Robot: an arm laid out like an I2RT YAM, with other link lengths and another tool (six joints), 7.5 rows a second.
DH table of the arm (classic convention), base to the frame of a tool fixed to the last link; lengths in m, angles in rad. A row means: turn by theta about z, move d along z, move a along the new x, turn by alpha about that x. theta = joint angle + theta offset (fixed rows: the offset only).
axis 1: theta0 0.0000; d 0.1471; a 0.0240; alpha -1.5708
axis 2: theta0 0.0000; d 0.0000; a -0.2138; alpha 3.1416
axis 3: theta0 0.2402; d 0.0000; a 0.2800; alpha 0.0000
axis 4: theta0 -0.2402; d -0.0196; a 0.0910; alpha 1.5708
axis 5: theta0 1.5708; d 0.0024; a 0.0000; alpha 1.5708
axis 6: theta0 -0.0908; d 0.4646; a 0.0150; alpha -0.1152
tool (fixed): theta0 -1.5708; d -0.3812; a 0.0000; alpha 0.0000
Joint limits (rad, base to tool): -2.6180..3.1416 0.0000..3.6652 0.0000..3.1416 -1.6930..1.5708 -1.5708..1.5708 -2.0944..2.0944
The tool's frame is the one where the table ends.
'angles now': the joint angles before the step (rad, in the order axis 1, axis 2, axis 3, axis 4, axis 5, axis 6). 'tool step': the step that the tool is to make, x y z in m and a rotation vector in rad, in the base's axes. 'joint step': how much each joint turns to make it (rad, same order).
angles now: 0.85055, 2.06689, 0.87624, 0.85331, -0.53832, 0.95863
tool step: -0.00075, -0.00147, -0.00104, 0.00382, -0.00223, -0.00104
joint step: -0.00086, 0.00243, -0.00765, 0.01493, -0.00011, 0.00100
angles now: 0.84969, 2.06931, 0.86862, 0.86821, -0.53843, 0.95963
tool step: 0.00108, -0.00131, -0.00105, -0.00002, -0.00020, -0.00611
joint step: -0.00292, 0.00362, -0.00103, 0.00530, 0.00307, 0.00103
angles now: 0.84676, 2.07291, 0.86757, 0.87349, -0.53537, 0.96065
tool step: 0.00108, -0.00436, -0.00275, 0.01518, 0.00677, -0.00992
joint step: -0.00805, 0.01125, -0.01226, 0.03925, -0.00305, 0.01741
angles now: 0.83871, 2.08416, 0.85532, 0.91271, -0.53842, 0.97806
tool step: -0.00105, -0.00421, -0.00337, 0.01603, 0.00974, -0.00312
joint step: -0.00545, 0.01094, -0.01669, 0.04289, -0.00768, 0.01917
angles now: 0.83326, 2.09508, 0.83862, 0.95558, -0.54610, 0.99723
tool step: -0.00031, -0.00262, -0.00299, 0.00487, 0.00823, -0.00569
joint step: -0.00308, 0.00814, -0.00790, 0.02001, -0.00026, 0.01137
